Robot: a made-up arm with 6 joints.
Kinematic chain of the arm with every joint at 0, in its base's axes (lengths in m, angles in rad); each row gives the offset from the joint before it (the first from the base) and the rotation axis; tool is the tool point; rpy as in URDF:
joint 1: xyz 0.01 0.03 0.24 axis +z
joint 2: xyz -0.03 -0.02 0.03 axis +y
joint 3: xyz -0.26 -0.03 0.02 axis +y
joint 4: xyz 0.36 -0.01 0.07 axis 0.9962 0 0.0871
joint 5: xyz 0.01 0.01 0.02 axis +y
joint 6: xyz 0.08 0.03 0.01 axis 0.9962 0 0.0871
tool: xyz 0 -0.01 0 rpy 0.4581 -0.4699 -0.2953
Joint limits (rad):
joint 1: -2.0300..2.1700
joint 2: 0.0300..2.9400
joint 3: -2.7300..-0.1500
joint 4: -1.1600..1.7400
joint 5: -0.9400..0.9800
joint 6: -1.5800..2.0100
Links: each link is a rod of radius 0.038 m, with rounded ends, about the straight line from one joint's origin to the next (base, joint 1, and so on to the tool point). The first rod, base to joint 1, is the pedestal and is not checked.
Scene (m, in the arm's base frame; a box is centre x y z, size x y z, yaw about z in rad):
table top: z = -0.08
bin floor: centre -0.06 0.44 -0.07 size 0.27 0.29 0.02 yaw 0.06
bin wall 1: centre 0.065 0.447 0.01 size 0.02 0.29 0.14 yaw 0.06
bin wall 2: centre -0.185 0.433 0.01 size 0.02 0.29 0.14 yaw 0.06
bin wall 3: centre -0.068 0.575 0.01 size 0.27 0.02 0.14 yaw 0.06
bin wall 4: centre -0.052 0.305 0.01 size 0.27 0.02 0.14 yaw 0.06
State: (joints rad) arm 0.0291 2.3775 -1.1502 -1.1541 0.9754 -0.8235
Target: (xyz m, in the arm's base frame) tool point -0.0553 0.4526 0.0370
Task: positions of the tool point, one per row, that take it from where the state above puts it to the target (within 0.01 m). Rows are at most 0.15 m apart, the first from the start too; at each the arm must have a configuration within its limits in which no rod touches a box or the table.
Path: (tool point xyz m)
1: 0.3761 0.0547 0.0603
2: 0.3670 0.1590 0.0809
3: 0.3275 0.2588 0.1024
4: 0.2597 0.3452 0.1249
5: 0.1683 0.4102 0.1483
6: 0.0604 0.4473 0.1725
7: -0.0553 0.4526 0.1975
8: -0.0574 0.4598 0.1195
9: -0.0553 0.4526 0.0370

